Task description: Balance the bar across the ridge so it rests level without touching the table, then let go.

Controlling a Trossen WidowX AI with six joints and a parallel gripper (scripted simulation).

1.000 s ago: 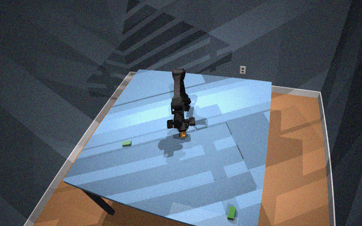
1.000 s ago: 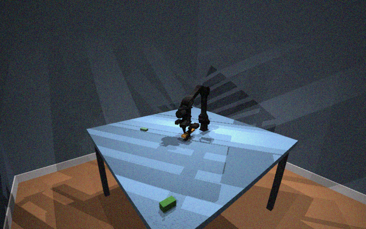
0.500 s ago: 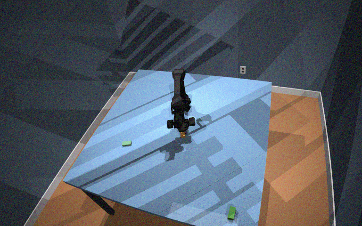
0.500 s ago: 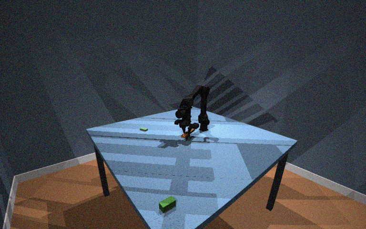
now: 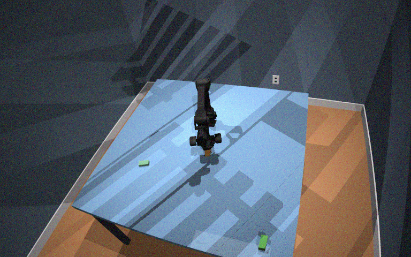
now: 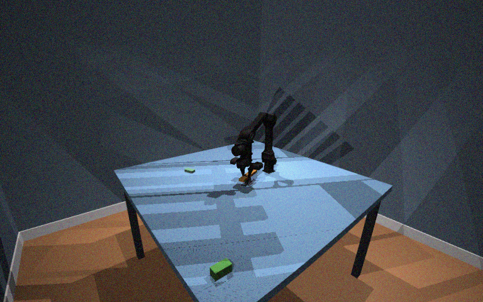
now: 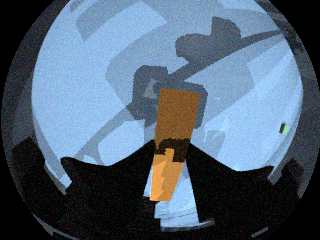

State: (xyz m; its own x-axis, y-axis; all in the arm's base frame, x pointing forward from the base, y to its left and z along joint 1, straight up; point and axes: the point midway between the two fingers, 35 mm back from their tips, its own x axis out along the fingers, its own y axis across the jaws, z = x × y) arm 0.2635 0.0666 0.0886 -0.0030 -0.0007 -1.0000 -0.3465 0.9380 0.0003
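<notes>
My gripper tip is 3 cm past the orange bar and 1 cm to the left of it. The rest, counted from my gripper tip: flat light green block: 38 cm to the right, 17 cm ahead, 5 cm below; then darker green block: 48 cm ahead, 43 cm to the left, 4 cm below.
</notes>
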